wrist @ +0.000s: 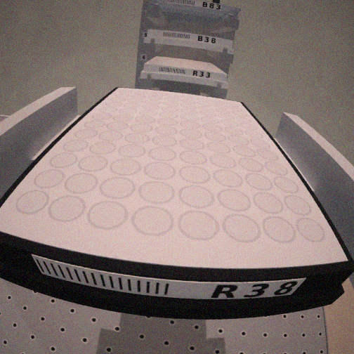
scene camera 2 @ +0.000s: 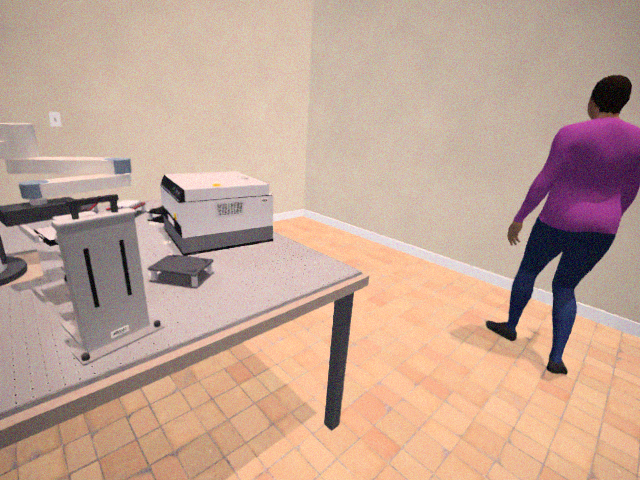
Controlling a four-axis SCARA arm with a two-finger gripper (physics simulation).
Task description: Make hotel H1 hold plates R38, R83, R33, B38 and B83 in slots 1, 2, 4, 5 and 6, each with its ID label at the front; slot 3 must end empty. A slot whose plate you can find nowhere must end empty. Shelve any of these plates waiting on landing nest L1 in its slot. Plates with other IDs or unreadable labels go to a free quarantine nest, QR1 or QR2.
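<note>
My gripper (wrist: 178,113) is shut on plate R38 (wrist: 170,195), a white-topped plate with a black rim and its label facing the wrist camera. In the wrist view the hotel (wrist: 141,45) stands beyond the plate's far edge. In it, plate R33 (wrist: 185,70) is at the mark 4 and plate B38 (wrist: 190,38) at the mark 5. Plate B83 (wrist: 195,4) is above them, cut by the view's top edge. The held plate hides the hotel's lower slots. In scene camera 2 a grey hotel (scene camera 2: 107,279) shows its closed back; the fingers cannot be made out there.
The pale arm (scene camera 2: 67,165) reaches in behind the hotel at the left. A white instrument (scene camera 2: 222,211) stands further back on the table (scene camera 2: 289,273). A low dark nest (scene camera 2: 180,266) sits between it and the hotel. A person (scene camera 2: 584,180) in purple stands on the floor at the right.
</note>
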